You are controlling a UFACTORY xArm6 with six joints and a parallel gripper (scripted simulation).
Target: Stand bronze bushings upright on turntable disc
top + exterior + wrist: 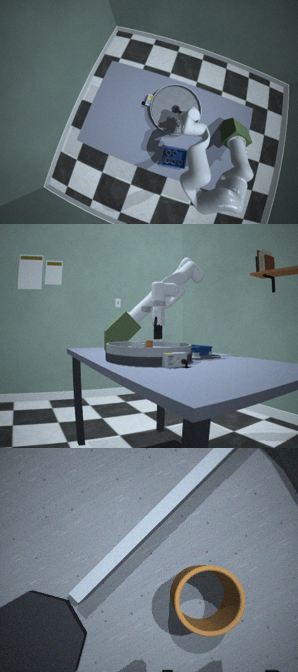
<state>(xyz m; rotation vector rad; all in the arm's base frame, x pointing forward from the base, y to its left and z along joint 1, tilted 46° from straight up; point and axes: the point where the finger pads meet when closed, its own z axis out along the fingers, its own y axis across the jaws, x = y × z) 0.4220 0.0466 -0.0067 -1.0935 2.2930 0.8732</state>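
Now: hand 270 mm to the right of the blue crate, 90 mm past it and 90 mm above it. Round my hand: round turntable disc: 80 mm to the right, 80 mm ahead, 70 mm below; turntable: 90 mm ahead, 80 mm to the right, 70 mm below.
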